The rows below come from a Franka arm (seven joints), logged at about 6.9 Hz.
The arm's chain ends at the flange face. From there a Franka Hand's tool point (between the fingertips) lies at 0.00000 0.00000 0.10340 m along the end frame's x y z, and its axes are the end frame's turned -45 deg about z.
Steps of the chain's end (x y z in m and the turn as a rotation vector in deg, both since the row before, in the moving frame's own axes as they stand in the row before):
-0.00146 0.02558 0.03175 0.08 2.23 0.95
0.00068 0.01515 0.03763 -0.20 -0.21 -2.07
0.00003 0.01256 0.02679 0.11 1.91 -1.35
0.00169 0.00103 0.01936 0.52 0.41 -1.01
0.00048 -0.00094 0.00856 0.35 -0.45 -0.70
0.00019 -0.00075 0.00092 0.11 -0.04 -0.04
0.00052 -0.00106 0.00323 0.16 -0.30 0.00
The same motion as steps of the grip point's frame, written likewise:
-0.01620 0.01982 0.03167 -1.52 1.63 0.95
-0.01076 0.01119 0.03763 0.01 -0.29 -2.07
-0.00626 0.01117 0.02673 -1.27 1.43 -1.35
0.00165 0.00177 0.01935 0.08 0.66 -1.01
0.00087 -0.00135 0.00855 0.57 -0.07 -0.70
0.00075 -0.00059 0.00092 0.11 0.05 -0.04
0.00094 -0.00097 0.00323 0.33 -0.10 0.00

